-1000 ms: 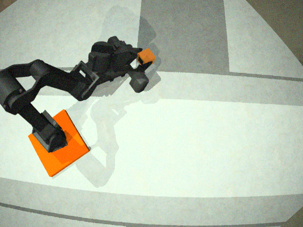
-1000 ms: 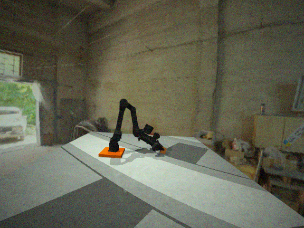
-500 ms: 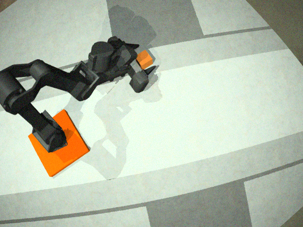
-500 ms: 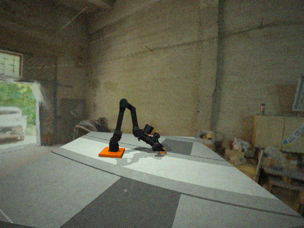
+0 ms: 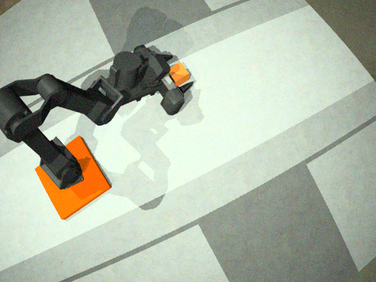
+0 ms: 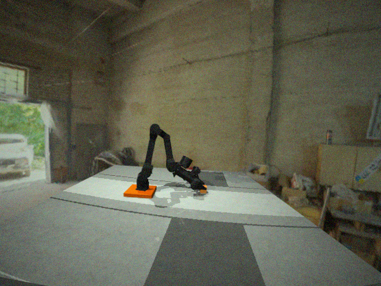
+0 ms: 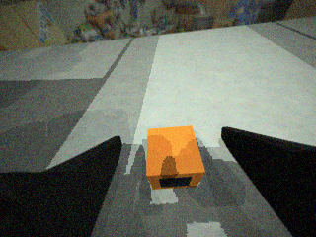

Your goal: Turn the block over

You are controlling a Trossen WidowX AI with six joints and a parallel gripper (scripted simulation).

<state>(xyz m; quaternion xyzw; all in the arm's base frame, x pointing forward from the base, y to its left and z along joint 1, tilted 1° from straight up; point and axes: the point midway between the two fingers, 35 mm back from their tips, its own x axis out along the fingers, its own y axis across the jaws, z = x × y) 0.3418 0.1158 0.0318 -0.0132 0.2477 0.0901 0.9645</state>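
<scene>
Now: gripper tip 2 cm past the orange block and 2 cm above it.
</scene>
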